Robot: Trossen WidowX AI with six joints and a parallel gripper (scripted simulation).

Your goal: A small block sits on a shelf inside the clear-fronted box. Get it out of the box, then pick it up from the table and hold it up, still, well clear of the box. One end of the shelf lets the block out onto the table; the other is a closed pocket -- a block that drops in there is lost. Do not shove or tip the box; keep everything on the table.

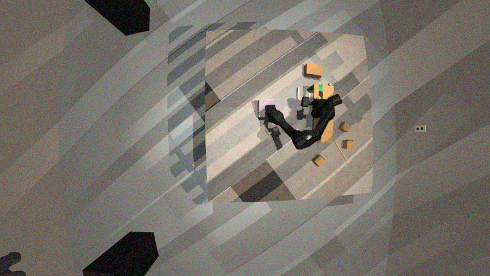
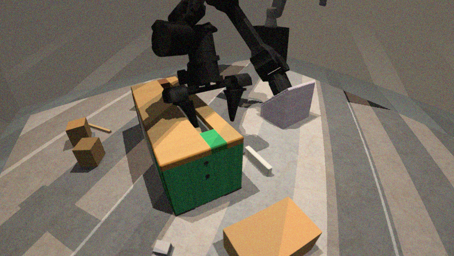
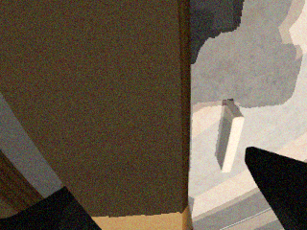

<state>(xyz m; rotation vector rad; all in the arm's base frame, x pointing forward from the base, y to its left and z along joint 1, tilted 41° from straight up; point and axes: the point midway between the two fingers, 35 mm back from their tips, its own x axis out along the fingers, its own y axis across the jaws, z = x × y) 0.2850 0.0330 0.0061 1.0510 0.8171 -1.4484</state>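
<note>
Right now my gripper tip is 60 mm short of the tan block and 10 mm to the right of it. Round my gripper tip: box 20 mm ahead, 80 mm to the right, 30 mm below; thin stick 250 mm ahead, 380 mm to the right, 90 mm below.
</note>
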